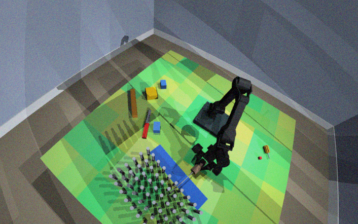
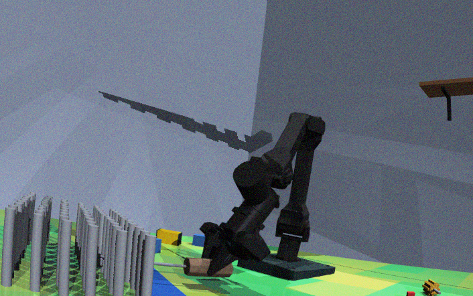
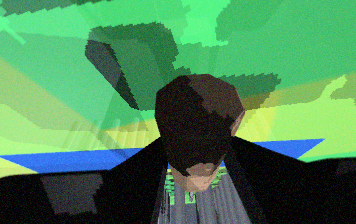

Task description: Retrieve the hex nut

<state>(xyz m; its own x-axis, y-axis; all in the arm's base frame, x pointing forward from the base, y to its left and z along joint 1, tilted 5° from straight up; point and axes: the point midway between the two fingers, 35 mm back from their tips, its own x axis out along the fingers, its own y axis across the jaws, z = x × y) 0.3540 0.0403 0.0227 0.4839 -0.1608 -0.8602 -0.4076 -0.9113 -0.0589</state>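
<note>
My gripper tip is now 80 mm short of the blue taped strip, 80 mm to the left of it and 30 mm above it. Also, from my gripper tip: red-handled tool: 130 mm behind, 390 mm to the right, 20 mm below; red cube: 230 mm behind, 370 mm to the left, 20 mm below; metal rod tool: 90 mm ahead, 40 mm to the right.
</note>
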